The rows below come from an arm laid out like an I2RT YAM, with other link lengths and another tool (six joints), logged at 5 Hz.
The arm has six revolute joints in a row. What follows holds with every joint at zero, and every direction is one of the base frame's. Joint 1 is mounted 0.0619 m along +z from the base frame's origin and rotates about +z. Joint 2 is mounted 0.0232 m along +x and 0.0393 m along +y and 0.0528 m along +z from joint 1 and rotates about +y. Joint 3 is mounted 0.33 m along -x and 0.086 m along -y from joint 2 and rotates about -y. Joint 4 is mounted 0.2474 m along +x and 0.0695 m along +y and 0.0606 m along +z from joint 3 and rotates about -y. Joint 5 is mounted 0.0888 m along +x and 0.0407 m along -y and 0.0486 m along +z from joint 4 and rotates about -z. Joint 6 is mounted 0.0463 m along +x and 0.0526 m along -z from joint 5 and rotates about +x. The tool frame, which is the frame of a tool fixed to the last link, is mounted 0.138 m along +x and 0.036 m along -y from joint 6; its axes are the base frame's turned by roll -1.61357, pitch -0.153 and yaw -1.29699 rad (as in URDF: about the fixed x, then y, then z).
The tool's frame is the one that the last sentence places.
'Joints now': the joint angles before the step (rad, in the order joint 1, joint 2, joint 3, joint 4, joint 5, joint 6). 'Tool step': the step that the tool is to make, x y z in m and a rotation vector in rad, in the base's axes. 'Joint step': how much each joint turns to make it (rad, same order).
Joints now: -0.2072, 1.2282, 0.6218, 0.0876, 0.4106, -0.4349
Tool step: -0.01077, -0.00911, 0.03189, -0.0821, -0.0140, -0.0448
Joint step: -0.0014, -0.0484, 0.0375, -0.0323, 0.0748, -0.0530
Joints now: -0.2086, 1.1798, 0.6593, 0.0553, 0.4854, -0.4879
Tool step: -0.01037, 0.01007, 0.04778, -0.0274, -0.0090, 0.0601
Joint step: 0.0014, -0.1028, 0.1146, -0.1790, -0.0422, -0.0535
